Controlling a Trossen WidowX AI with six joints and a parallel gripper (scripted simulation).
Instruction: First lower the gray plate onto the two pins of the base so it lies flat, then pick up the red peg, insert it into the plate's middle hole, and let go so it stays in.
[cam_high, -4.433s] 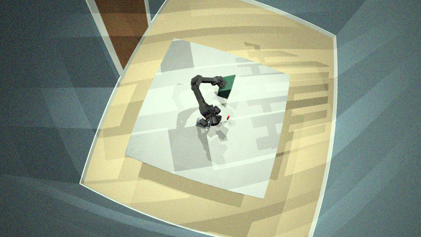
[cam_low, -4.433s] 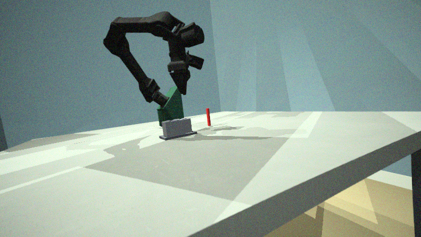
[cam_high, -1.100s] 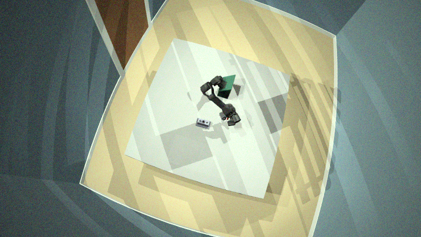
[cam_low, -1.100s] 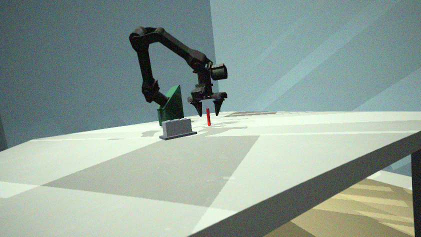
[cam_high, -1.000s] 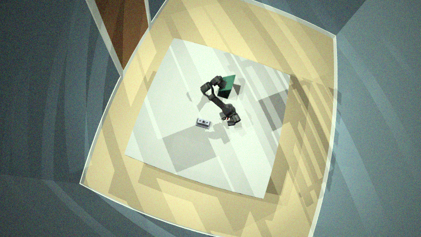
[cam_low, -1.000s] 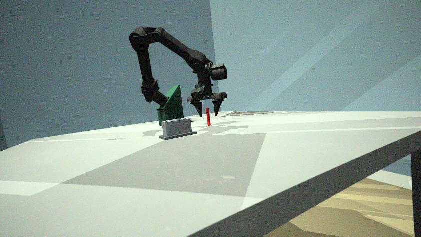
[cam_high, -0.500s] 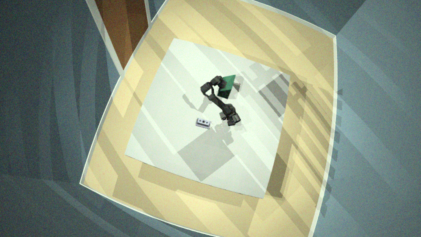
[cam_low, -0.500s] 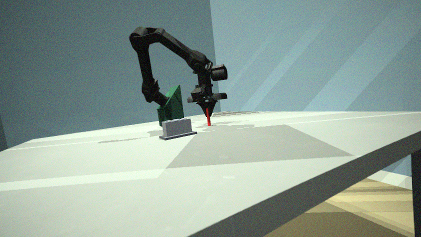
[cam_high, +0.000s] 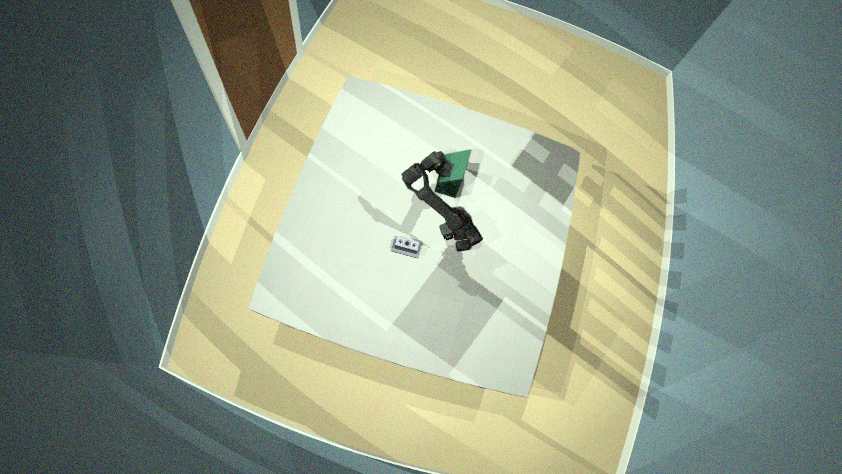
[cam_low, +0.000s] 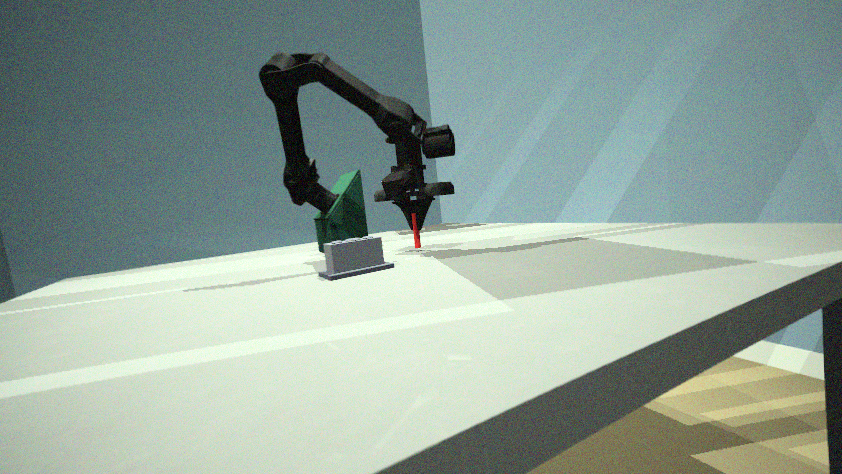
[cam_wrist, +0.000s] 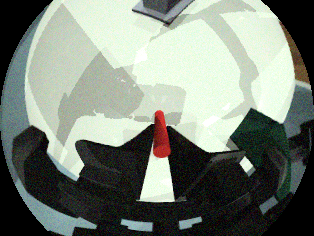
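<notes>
Now: gripper tip 12 cm short of the gray plate and 18 cm to the left of it. Round my gripper tip: red peg right at my gripper tip; then base 12 cm ahead, 18 cm to the right, 4 cm below.
</notes>
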